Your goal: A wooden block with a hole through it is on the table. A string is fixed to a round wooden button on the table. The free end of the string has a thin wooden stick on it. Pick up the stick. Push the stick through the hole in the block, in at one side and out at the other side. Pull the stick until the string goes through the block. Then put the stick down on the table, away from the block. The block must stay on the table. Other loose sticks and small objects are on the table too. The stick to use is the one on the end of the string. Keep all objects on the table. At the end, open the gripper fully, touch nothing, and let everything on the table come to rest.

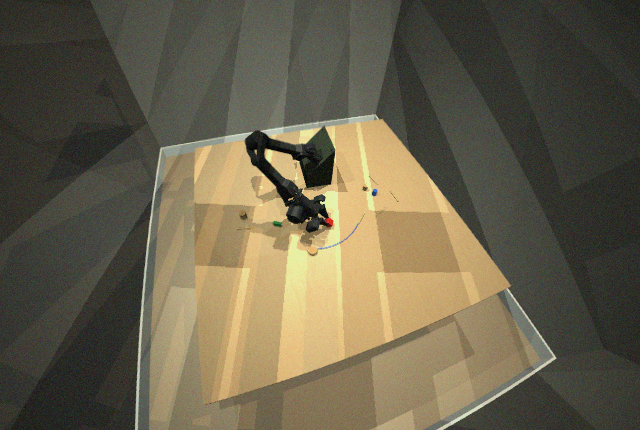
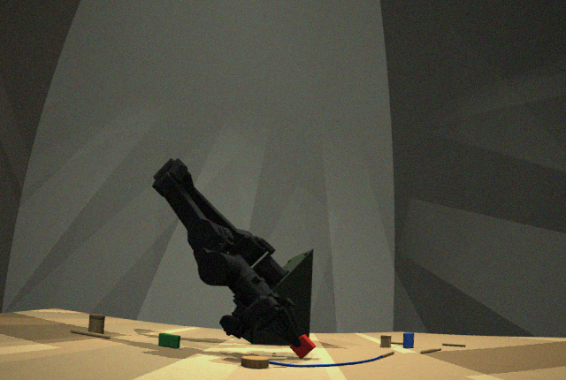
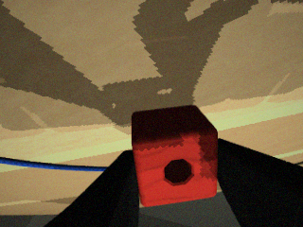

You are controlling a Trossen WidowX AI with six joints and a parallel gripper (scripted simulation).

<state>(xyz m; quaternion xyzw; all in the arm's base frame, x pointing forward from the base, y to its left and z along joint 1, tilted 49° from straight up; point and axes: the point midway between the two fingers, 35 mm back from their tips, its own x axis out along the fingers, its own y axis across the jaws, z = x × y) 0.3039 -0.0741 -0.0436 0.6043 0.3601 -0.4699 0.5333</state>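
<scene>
Right now my gripper tip is right at the red block. Also, from my gripper tip: green block: 30 mm behind, 240 mm to the right, 10 mm below; then thin stick: 160 mm to the left, 20 mm below; then round wooden button: 130 mm ahead, 90 mm to the right, 20 mm below.
</scene>
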